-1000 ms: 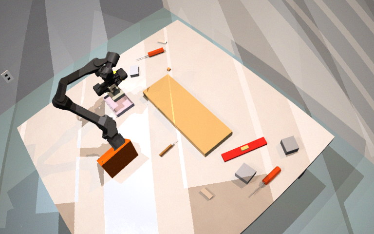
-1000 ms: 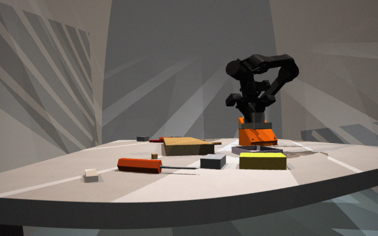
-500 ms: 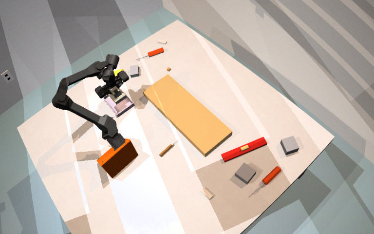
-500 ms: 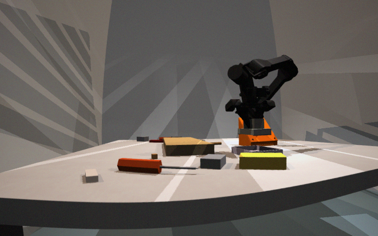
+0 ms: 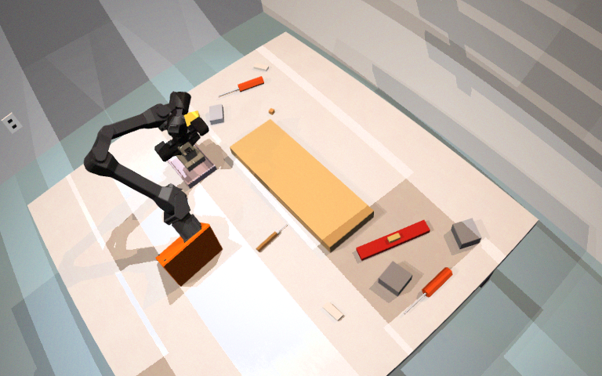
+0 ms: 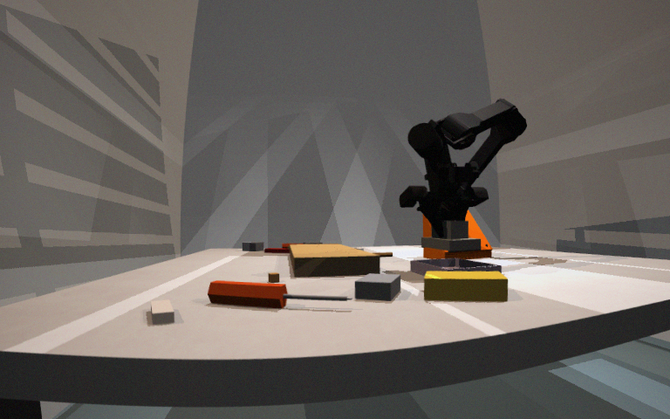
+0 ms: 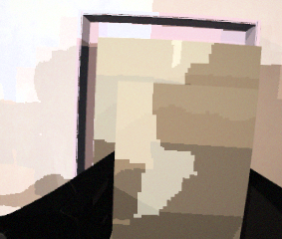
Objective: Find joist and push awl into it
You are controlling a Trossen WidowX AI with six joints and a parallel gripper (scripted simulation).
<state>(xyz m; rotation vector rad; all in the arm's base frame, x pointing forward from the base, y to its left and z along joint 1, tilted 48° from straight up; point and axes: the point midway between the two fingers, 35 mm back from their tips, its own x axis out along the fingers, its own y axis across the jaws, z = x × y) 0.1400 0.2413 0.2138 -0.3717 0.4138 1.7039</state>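
My gripper tip is now 6 cm above the tray. The rest, counted from my gripper tip: stud finder: 2 cm to the right, 2 cm above; yellow block: 18 cm to the left, 7 cm ahead, 6 cm below; awl: 43 cm to the right, 7 cm below, 7 cm ahead.
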